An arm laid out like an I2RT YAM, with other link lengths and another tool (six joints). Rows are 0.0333 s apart.
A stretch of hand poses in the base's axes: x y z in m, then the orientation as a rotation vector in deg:
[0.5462, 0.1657, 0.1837, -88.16, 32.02, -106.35]
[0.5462, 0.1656, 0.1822, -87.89, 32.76, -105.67]
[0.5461, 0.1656, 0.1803, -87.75, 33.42, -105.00]
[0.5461, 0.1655, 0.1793, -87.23, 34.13, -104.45]
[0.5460, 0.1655, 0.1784, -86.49, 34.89, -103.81]
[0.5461, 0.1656, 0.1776, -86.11, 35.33, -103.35]
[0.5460, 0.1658, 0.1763, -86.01, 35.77, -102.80]
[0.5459, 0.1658, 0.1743, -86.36, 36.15, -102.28]
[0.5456, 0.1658, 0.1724, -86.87, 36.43, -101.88]
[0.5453, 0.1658, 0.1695, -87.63, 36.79, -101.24]
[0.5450, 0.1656, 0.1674, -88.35, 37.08, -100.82]
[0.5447, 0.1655, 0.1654, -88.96, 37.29, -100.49]
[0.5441, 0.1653, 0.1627, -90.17, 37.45, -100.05]
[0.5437, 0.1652, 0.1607, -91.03, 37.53, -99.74]
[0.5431, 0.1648, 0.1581, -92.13, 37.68, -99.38]
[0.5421, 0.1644, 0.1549, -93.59, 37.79, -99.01]
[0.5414, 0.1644, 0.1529, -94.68, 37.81, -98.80]
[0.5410, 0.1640, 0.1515, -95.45, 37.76, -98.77]
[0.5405, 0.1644, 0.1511, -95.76, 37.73, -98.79]
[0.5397, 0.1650, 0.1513, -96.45, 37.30, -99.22]
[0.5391, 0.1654, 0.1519, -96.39, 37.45, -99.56]
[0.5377, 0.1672, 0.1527, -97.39, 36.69, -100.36]
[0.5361, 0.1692, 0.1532, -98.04, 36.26, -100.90]
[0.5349, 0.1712, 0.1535, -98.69, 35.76, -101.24]
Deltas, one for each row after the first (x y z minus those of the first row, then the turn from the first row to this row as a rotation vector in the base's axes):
[0.0000, -0.0001, -0.0015, 0.82, 0.26, 0.08]
[-0.0001, -0.0001, -0.0034, 1.52, 0.58, 0.17]
[-0.0001, -0.0002, -0.0044, 2.39, 0.63, 0.22]
[-0.0002, -0.0002, -0.0053, 3.45, 0.58, 0.33]
[-0.0001, -0.0001, -0.0061, 4.09, 0.62, 0.44]
[-0.0002, 0.0001, -0.0074, 4.61, 0.86, 0.56]
[-0.0003, 0.0001, -0.0094, 4.85, 1.38, 0.62]
[-0.0006, 0.0001, -0.0113, 4.90, 1.93, 0.62]
[-0.0009, 0.0001, -0.0142, 4.96, 2.74, 0.69]
[-0.0012, -0.0001, -0.0163, 4.89, 3.43, 0.66]
[-0.0015, -0.0002, -0.0183, 4.81, 4.00, 0.63]
[-0.0021, -0.0004, -0.0210, 4.43, 4.98, 0.59]
[-0.0025, -0.0005, -0.0230, 4.13, 5.66, 0.57]
[-0.0031, -0.0009, -0.0256, 3.76, 6.53, 0.49]
[-0.0041, -0.0013, -0.0288, 3.16, 7.62, 0.36]
[-0.0048, -0.0013, -0.0308, 2.66, 8.39, 0.26]
[-0.0052, -0.0017, -0.0322, 2.21, 8.88, 0.14]
[-0.0057, -0.0013, -0.0326, 2.01, 9.06, 0.08]
[-0.0065, -0.0007, -0.0324, 1.23, 9.22, -0.09]
[-0.0071, -0.0003, -0.0318, 1.16, 9.10, -0.39]
[-0.0085, 0.0015, -0.0310, -0.12, 9.23, -0.67]
[-0.0101, 0.0035, -0.0305, -0.93, 9.33, -0.91]
[-0.0113, 0.0055, -0.0302, -1.67, 9.48, -0.99]

